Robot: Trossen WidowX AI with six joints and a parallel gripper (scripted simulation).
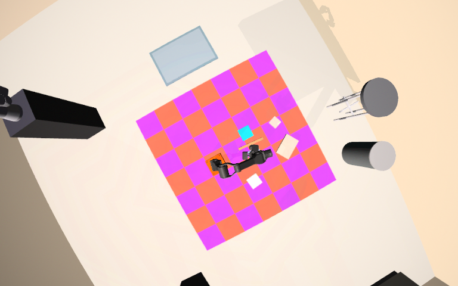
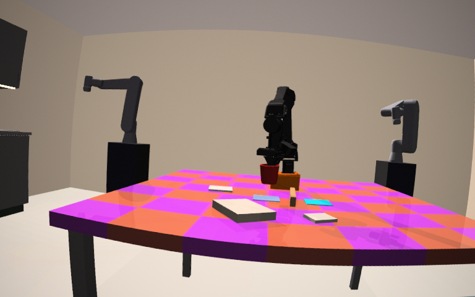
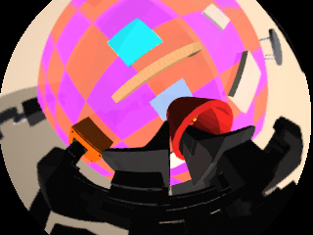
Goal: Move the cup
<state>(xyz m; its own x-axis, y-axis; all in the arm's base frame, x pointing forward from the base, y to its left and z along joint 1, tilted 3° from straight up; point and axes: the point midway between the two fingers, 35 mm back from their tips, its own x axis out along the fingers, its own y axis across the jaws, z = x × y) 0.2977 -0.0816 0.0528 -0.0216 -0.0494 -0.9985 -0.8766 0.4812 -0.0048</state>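
The cyan pad lies 40 mm ahead of my gripper tip, 180 mm to the left of it and 100 mm below it. Also, from my gripper tip: red cup: 30 mm ahead, 20 mm to the right; beige slab: 300 mm ahead, 90 mm to the right, 80 mm below; wooden stick: 30 mm ahead, 80 mm to the left, 90 mm below.
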